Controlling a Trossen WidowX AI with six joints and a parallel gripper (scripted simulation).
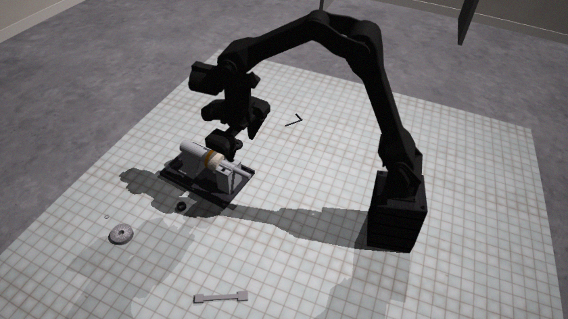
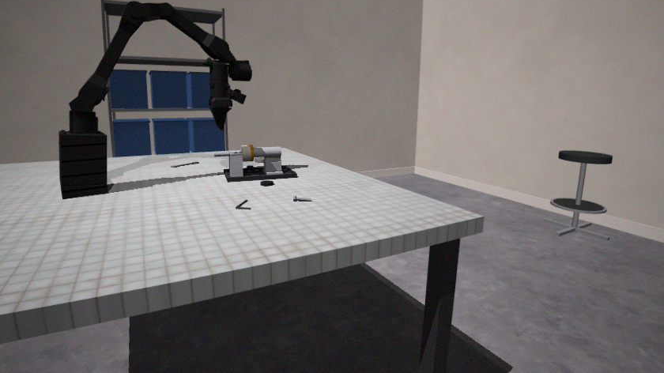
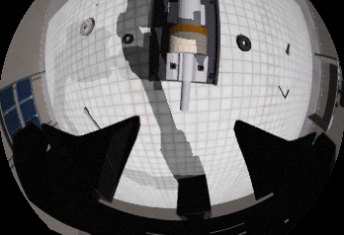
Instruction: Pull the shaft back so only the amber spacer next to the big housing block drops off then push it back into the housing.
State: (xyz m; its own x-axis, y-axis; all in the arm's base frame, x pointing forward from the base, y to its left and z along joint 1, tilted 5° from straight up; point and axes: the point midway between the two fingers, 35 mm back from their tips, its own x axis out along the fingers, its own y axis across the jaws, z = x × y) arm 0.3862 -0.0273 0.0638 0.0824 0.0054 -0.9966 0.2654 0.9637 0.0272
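My hand is 5 cm short of the grey shaft, 2 cm to the left of it and 12 cm above it. Also, from my hand: amber spacer 10 cm ahead, 3 cm to the right, 12 cm below; grey disc 25 cm ahead, 22 cm to the left, 19 cm below; screw 7 cm ahead, 38 cm to the right, 19 cm below.
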